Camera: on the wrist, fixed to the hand. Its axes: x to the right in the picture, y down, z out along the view.
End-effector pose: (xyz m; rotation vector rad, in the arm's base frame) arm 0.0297 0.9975 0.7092 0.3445 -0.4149 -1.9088
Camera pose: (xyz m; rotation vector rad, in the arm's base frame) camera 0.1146 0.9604 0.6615 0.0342 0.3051 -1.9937
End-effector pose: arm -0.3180 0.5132 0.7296 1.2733 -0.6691 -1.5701
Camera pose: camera -0.2183 0.4968 0.7554 0.8954 -0.0051 -1.6017
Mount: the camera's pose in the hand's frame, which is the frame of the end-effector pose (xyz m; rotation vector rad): 0.0061 0.0621 -0.0835 -0.6502 0.1087 -0.1006
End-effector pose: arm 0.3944 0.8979 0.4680 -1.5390 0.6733 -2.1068
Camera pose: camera 0.3169 0.8560 0.4123 1.7644 -1.4214 2.1213
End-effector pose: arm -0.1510 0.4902 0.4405 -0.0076 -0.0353 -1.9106
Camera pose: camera -0.0935 0.4614 0.3585 -0.3450 0.6683 -1.9426
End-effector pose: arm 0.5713 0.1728 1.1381 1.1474 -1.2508 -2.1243
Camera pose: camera 0.6330 0.0941 1.1675 1.0163 -0.3942 -2.2481
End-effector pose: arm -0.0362 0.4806 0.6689 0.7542 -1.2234 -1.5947
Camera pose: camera 0.0547 0.4422 0.7026 0.4723 -0.5321 -1.8600
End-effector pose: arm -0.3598 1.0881 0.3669 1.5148 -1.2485 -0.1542
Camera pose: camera -0.3389 1.1476 0.4499 1.0012 -0.9108 -0.4876
